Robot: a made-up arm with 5 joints.
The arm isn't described. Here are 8 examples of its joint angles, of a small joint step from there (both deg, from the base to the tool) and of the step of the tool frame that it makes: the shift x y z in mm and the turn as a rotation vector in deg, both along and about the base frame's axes.
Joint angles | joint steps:
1: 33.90 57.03 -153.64 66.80 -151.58 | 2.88 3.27 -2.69 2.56 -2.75
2: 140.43 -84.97 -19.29 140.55 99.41 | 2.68 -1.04 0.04 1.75 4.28
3: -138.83 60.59 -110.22 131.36 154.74 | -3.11 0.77 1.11 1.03 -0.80
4: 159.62 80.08 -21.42 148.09 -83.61 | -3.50 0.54 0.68 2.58 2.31
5: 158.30 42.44 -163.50 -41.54 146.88 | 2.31 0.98 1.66 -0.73 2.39
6: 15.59 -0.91 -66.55 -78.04 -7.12 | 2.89 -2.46 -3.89 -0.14 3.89
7: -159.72 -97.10 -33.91 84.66 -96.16 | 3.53 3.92 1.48 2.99 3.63
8: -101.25 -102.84 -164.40 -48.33 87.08 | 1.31 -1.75 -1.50 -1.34 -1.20
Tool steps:
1: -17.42 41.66 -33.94 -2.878 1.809 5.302
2: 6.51 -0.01 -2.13 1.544 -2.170 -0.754
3: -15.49 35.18 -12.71 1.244 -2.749 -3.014
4: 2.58 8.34 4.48 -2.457 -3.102 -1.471
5: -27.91 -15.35 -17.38 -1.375 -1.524 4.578
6: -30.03 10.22 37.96 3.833 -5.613 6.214
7: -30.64 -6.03 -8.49 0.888 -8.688 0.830
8: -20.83 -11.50 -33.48 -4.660 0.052 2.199
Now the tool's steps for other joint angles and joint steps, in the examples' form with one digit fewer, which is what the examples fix.
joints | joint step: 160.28 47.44 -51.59 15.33 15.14 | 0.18 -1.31 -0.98 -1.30 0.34
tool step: -14.2 3.2 18.2 1.26 3.36 -0.16
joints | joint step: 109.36 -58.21 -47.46 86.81 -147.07 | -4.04 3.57 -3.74 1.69 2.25
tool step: 1.5 17.6 18.9 -1.66 0.21 -6.18
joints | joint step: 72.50 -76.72 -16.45 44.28 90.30 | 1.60 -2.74 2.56 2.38 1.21
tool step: -3.4 -6.3 -23.9 -1.85 1.49 0.79
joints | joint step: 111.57 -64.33 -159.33 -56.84 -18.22 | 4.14 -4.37 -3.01 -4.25 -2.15
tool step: 56.0 4.6 -79.0 9.83 6.56 4.73
